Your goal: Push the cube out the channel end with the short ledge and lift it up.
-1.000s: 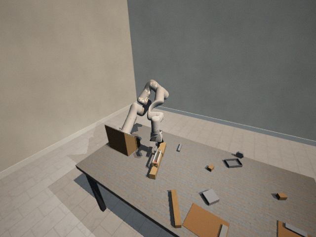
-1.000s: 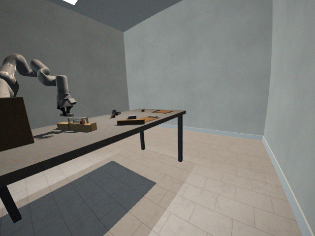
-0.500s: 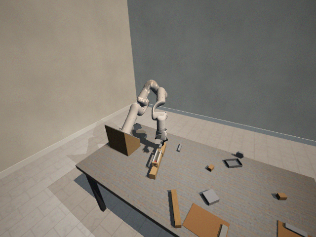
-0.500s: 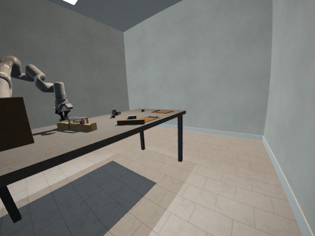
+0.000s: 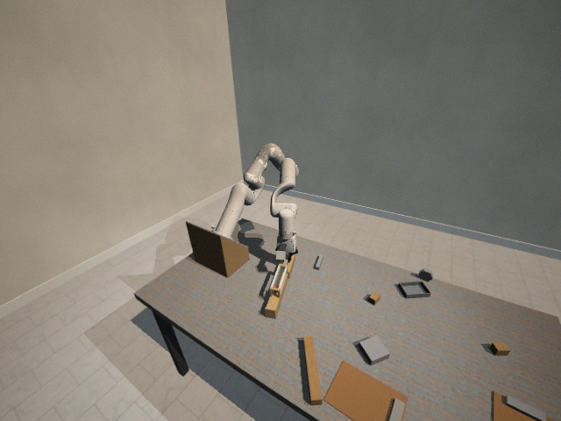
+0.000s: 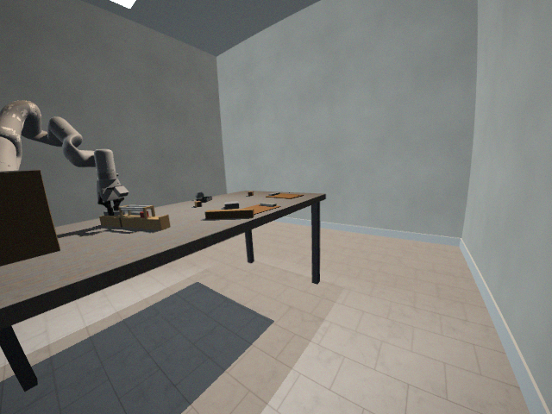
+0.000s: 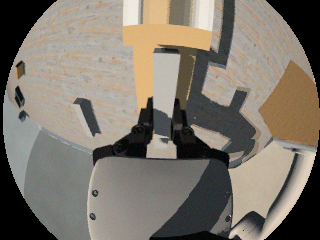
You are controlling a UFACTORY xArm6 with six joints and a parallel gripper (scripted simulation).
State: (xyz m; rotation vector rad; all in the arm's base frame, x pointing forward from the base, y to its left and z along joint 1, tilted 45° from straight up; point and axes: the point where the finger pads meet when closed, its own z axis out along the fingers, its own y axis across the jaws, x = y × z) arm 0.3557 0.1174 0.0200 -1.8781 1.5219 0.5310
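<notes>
My hand is 15 cm short of the pale grey stick, 11 cm to the right of it and 6 cm above it. Round my hand: red cube: 21 cm to the right, 5 cm ahead, 1 cm below; then channel: 16 cm to the right, 4 cm ahead, 1 cm below; then wooden bar: 46 cm to the right, 33 cm ahead, 5 cm below.
</notes>
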